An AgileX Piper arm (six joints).
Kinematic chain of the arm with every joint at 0, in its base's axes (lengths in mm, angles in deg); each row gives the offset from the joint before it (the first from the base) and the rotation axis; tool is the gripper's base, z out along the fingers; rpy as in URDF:
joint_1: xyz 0 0 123 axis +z
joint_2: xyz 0 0 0 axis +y
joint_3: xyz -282.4 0 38.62 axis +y
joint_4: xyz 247.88 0 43.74 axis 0.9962 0 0.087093
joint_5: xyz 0 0 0 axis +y
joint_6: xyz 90.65 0 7.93 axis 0.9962 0 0.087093
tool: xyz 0 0 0 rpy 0 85.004 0
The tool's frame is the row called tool.
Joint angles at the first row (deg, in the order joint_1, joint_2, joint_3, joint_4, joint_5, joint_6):
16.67 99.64 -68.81 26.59 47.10 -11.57
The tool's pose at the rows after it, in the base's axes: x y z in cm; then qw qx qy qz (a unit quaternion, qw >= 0):
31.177 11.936 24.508 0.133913 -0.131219 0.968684 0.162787
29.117 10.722 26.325 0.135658 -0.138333 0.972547 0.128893
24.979 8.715 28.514 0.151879 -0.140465 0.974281 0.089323
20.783 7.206 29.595 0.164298 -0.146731 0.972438 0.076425
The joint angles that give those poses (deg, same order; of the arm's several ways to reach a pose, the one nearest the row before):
16.67 95.17 -68.35 20.51 51.34 -9.28
16.67 89.72 -66.46 14.95 54.72 -6.36
16.67 79.41 -60.91 8.82 57.87 -3.21
16.67 69.61 -55.00 6.82 60.51 -2.81

